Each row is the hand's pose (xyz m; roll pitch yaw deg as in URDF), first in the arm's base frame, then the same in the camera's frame.
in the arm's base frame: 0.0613 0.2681 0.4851 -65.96 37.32 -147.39
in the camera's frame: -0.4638 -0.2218 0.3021 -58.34 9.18 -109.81
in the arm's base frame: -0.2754 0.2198 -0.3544 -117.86 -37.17 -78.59
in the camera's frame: -0.7611 -0.8234 -0.3063 -154.48 -49.48 -18.38
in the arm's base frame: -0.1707 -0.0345 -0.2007 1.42 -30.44 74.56
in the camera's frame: -0.5196 -0.8850 -0.1136 13.84 -3.94 105.26
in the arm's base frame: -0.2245 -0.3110 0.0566 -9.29 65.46 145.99
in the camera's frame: -0.3879 -0.9896 0.2288 39.36 50.25 -137.30
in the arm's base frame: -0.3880 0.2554 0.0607 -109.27 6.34 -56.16
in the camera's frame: -0.8480 -0.6523 0.0803 -137.26 -1.34 -22.93
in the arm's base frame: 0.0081 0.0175 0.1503 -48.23 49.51 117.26
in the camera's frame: -0.3827 -0.5918 0.1170 -2.18 51.09 -172.04
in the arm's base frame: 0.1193 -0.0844 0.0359 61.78 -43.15 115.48
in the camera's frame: -0.2403 -0.6676 0.0179 92.00 -27.48 132.05
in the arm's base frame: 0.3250 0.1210 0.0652 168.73 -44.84 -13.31
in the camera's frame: -0.1898 -0.4037 -0.0970 140.17 -26.96 38.35
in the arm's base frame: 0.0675 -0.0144 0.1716 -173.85 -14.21 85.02
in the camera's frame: -0.3146 -0.5762 0.1280 -156.77 9.30 118.75
